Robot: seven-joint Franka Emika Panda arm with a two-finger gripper.
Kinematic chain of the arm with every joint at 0, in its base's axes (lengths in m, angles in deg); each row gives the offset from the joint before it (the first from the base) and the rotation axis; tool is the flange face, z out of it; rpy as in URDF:
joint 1: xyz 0 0 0.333 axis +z
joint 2: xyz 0 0 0 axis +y
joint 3: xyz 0 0 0.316 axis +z
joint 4: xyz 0.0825 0 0 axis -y
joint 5: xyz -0.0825 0 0.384 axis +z
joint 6: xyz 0 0 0 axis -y
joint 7: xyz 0.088 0 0 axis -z
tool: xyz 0 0 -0.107 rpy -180 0 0
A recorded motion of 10 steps. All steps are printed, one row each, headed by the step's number.
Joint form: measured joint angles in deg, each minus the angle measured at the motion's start. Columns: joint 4, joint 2, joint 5, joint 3, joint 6, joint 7, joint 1.
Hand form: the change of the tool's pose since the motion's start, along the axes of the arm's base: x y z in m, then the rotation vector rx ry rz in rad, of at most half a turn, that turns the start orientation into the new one. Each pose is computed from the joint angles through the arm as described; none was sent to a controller.
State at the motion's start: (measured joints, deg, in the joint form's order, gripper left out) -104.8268 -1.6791 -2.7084 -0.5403 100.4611 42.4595 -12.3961
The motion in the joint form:
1: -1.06 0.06 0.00 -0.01 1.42 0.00 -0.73
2: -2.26 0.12 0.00 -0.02 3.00 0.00 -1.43
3: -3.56 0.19 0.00 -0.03 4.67 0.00 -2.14
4: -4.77 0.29 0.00 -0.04 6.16 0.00 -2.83
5: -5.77 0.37 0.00 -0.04 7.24 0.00 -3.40
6: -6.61 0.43 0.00 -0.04 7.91 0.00 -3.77
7: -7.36 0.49 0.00 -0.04 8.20 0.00 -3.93
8: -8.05 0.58 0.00 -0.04 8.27 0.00 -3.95
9: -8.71 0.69 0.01 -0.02 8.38 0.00 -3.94
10: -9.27 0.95 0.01 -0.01 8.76 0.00 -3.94
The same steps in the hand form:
1: -0.0010 -0.0069 -0.0073 -0.0009 -0.0051 -0.0118
2: -0.0021 -0.0135 -0.0156 -0.0020 -0.0106 -0.0229
3: -0.0036 -0.0201 -0.0246 -0.0029 -0.0157 -0.0342
4: -0.0054 -0.0265 -0.0334 -0.0034 -0.0188 -0.0452
5: -0.0073 -0.0315 -0.0408 -0.0033 -0.0189 -0.0543
6: -0.0092 -0.0346 -0.0474 -0.0021 -0.0150 -0.0603
7: -0.0110 -0.0356 -0.0537 0.0003 -0.0062 -0.0628
8: -0.0127 -0.0352 -0.0601 0.0036 0.0057 -0.0631
9: -0.0142 -0.0345 -0.0664 0.0067 0.0168 -0.0626
10: -0.0146 -0.0342 -0.0729 0.0088 0.0242 -0.0621

